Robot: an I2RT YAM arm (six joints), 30 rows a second.
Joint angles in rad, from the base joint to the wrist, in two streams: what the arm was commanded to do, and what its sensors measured. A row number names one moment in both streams.
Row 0, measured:
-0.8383 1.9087 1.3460 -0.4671 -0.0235 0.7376
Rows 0 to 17, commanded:
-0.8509 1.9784 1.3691 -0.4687 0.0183 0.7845
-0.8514 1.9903 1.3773 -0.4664 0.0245 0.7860
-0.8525 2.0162 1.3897 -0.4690 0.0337 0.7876
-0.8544 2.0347 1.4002 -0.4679 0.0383 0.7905
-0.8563 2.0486 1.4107 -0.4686 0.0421 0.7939
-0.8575 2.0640 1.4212 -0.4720 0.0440 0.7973
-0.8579 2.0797 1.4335 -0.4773 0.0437 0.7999
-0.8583 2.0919 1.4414 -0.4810 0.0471 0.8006
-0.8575 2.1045 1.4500 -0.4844 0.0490 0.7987
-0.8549 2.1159 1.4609 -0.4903 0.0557 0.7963
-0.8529 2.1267 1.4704 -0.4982 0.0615 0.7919
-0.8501 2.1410 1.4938 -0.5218 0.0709 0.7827
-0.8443 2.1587 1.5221 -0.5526 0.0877 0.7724
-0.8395 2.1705 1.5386 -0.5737 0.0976 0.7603
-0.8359 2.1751 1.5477 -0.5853 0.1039 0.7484
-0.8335 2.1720 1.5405 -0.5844 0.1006 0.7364
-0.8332 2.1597 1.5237 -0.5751 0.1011 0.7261
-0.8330 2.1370 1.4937 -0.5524 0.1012 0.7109
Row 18, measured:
-0.8433 2.1284 1.5436 -0.4984 0.0727 0.7582
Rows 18 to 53, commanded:
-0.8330 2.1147 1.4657 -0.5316 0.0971 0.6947
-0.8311 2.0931 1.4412 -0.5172 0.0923 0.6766
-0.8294 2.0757 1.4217 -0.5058 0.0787 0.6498
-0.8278 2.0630 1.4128 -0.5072 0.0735 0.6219
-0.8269 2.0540 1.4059 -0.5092 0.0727 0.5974
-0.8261 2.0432 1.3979 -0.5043 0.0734 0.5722
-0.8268 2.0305 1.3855 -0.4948 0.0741 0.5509
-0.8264 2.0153 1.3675 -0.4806 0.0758 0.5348
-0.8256 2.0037 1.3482 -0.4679 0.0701 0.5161
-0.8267 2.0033 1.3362 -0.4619 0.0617 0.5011
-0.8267 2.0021 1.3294 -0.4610 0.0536 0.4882
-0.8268 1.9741 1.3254 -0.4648 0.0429 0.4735
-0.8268 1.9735 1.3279 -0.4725 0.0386 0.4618
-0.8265 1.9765 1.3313 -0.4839 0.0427 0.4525
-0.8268 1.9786 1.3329 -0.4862 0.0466 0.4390
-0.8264 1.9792 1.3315 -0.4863 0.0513 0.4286
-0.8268 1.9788 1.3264 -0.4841 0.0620 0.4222
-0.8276 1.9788 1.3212 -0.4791 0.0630 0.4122
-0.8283 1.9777 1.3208 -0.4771 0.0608 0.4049
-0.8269 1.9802 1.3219 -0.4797 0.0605 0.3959
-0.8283 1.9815 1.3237 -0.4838 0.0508 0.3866
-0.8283 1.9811 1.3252 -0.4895 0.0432 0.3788
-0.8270 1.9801 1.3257 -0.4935 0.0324 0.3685
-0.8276 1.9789 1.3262 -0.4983 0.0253 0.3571
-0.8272 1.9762 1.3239 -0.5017 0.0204 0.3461
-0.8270 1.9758 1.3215 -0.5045 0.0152 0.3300
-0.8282 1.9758 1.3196 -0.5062 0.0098 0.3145
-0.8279 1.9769 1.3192 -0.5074 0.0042 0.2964
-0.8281 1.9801 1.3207 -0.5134 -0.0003 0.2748
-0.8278 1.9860 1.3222 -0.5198 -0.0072 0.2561
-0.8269 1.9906 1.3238 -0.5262 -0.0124 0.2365
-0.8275 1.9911 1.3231 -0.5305 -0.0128 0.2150
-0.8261 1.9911 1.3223 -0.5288 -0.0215 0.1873
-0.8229 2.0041 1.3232 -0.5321 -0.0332 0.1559
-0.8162 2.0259 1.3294 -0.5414 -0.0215 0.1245
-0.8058 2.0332 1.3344 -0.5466 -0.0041 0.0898
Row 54, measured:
-0.8307 1.9945 1.3365 -0.4622 0.0158 0.2230
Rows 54 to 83, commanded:
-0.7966 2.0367 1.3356 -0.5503 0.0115 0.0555
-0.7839 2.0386 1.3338 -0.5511 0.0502 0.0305
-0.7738 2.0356 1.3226 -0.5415 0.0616 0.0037
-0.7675 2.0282 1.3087 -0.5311 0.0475 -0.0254
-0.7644 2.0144 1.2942 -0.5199 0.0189 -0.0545
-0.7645 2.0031 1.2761 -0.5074 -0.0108 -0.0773
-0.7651 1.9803 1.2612 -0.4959 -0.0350 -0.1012
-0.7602 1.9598 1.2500 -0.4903 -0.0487 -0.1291
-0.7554 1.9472 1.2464 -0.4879 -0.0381 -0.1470
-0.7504 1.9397 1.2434 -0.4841 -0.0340 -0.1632
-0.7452 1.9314 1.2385 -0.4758 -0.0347 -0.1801
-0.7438 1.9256 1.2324 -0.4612 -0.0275 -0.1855
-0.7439 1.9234 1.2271 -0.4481 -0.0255 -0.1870
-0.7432 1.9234 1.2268 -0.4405 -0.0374 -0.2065
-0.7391 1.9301 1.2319 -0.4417 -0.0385 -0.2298
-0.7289 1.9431 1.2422 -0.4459 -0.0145 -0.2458
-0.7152 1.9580 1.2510 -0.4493 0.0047 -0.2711
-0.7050 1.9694 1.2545 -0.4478 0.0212 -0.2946
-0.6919 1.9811 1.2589 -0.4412 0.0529 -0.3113
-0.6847 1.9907 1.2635 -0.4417 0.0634 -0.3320
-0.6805 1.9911 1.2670 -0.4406 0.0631 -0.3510
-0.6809 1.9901 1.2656 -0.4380 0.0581 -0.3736
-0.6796 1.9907 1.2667 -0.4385 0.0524 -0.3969
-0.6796 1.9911 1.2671 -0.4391 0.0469 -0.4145
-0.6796 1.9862 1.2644 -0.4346 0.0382 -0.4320
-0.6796 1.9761 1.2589 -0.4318 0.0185 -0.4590
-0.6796 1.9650 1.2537 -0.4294 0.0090 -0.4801
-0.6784 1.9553 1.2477 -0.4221 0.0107 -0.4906
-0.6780 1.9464 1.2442 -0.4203 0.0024 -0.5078
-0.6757 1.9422 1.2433 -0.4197 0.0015 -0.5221
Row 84, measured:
-0.6769 1.9533 1.2636 -0.4007 0.0322 -0.4309
